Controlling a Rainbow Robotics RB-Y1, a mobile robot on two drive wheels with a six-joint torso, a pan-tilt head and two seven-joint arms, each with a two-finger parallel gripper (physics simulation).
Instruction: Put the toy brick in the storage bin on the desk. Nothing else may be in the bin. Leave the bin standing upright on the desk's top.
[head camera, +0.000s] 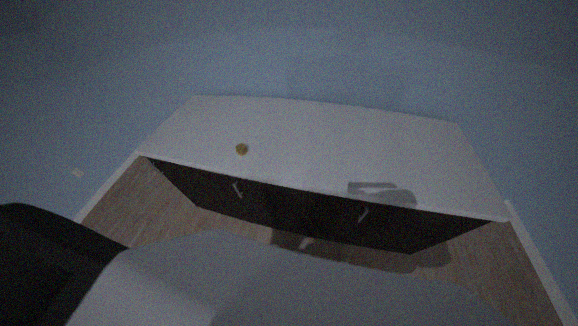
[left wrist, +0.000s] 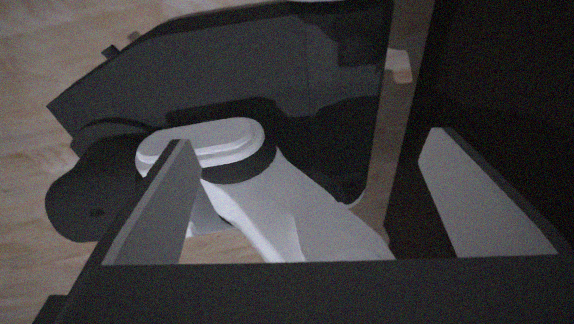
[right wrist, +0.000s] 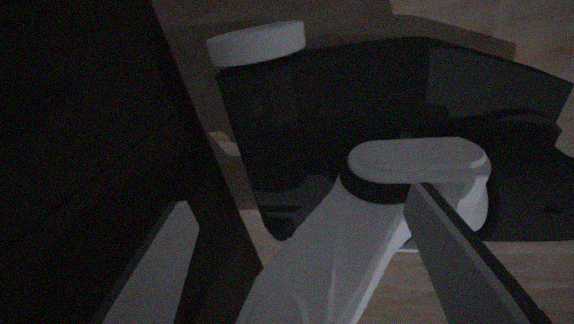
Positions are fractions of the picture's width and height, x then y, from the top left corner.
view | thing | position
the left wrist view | left gripper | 0.54, 0.46
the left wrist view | dark cabinet with white top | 0.86, 0.25
